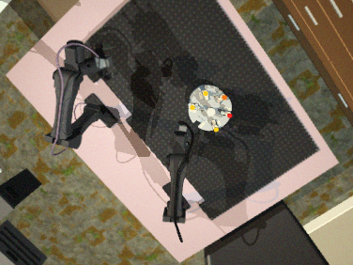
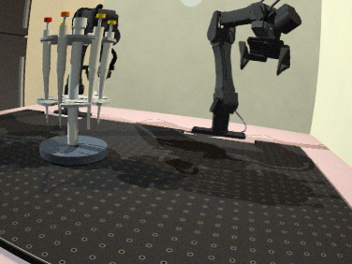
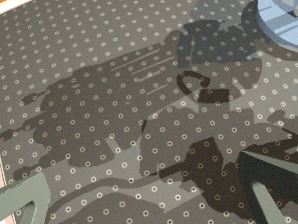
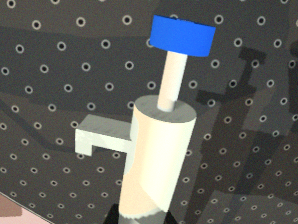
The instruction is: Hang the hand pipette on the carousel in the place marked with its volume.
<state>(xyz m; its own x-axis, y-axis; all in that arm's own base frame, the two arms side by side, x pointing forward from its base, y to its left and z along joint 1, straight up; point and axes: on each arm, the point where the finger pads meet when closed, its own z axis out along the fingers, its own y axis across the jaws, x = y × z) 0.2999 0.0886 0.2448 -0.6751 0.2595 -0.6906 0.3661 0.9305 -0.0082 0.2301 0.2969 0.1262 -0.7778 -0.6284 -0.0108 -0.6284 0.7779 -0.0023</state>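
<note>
Now: right hand 30 mm past the pipette and 10 mm to the left of it.
</note>
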